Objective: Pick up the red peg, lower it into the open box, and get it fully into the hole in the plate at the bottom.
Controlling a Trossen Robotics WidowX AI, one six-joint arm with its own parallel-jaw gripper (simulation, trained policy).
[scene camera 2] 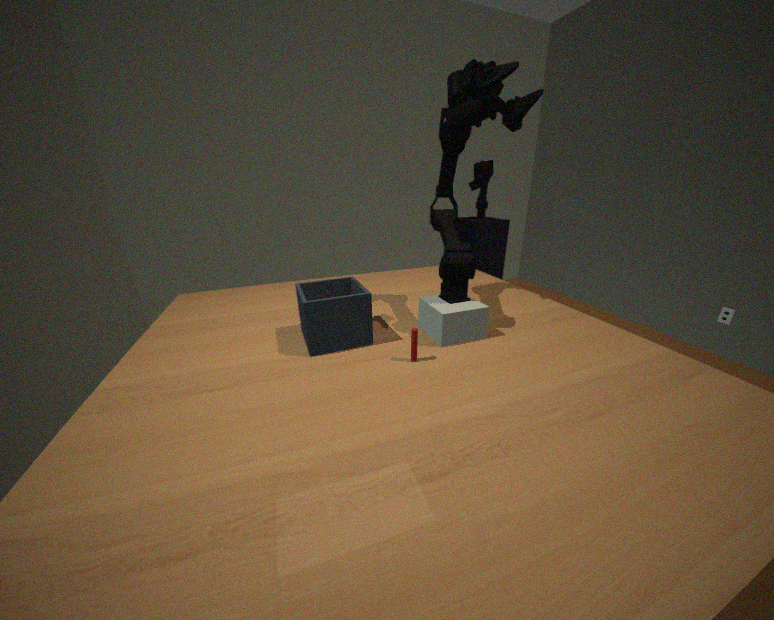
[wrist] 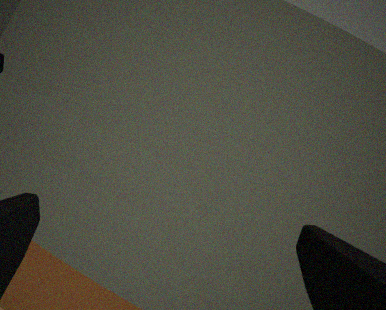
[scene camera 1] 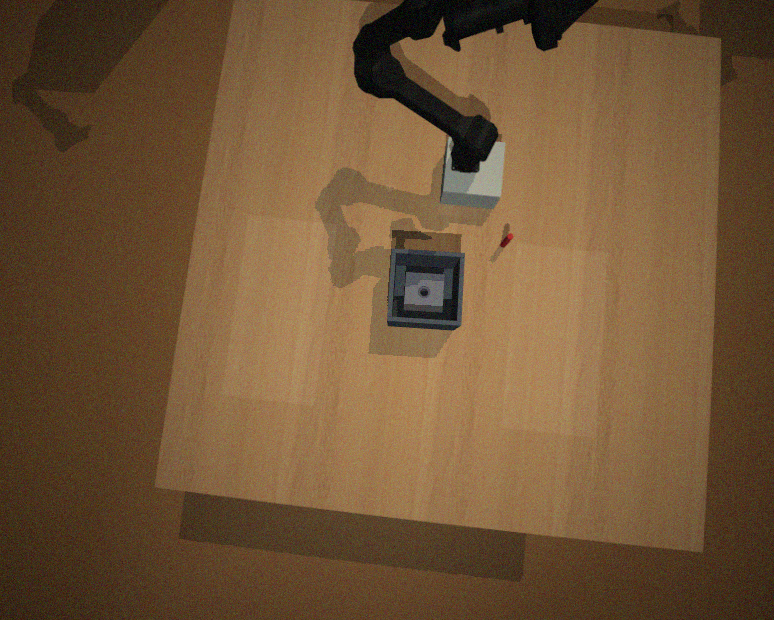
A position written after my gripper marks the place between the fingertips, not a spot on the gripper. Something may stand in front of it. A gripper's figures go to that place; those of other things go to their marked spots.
Scene:
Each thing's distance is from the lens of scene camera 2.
my gripper [scene camera 2: 531,78]: 0.77 m
dark box [scene camera 2: 336,314]: 0.70 m

